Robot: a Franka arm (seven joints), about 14 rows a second.
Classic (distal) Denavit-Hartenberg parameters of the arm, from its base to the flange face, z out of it. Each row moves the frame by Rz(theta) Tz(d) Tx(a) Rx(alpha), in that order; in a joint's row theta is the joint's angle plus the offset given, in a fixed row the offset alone. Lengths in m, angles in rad.
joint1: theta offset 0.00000  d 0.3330  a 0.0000  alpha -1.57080
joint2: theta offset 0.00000  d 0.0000  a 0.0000  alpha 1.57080
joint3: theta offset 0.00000  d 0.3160  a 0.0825  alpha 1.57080
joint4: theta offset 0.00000  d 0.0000  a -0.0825  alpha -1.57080
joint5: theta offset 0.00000  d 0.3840  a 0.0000  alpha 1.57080
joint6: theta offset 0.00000  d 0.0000  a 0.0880  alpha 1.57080
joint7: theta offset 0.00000  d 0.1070  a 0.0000  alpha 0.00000
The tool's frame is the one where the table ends.
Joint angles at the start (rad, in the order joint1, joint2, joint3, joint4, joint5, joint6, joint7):
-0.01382 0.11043 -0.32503 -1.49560 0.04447 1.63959 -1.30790
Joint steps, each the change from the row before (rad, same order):
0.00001 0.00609 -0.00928 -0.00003 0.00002 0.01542 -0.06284
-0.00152 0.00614 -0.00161 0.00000 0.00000 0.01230 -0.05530
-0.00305 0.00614 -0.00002 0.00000 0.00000 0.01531 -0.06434
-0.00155 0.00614 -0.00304 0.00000 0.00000 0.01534 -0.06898
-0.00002 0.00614 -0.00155 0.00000 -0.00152 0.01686 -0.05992
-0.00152 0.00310 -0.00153 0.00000 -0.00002 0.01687 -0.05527
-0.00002 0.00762 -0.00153 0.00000 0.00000 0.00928 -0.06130
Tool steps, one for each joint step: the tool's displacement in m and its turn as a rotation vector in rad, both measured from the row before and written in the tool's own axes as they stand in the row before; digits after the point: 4 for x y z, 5 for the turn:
-0.0037 0.0042 0.0019 -0.01054 -0.00096 -0.05372
-0.0007 0.0029 0.0024 -0.00689 -0.00120 -0.05227
-0.0009 0.0032 0.0022 -0.00971 -0.00112 -0.06138
-0.0019 0.0031 0.0022 -0.00980 -0.00227 -0.06459
-0.0005 0.0031 0.0021 -0.01107 -0.00407 -0.05877
-0.0016 0.0024 0.0003 -0.01385 -0.00260 -0.05238
-0.0004 0.0024 0.0038 -0.00176 -0.00317 -0.06010

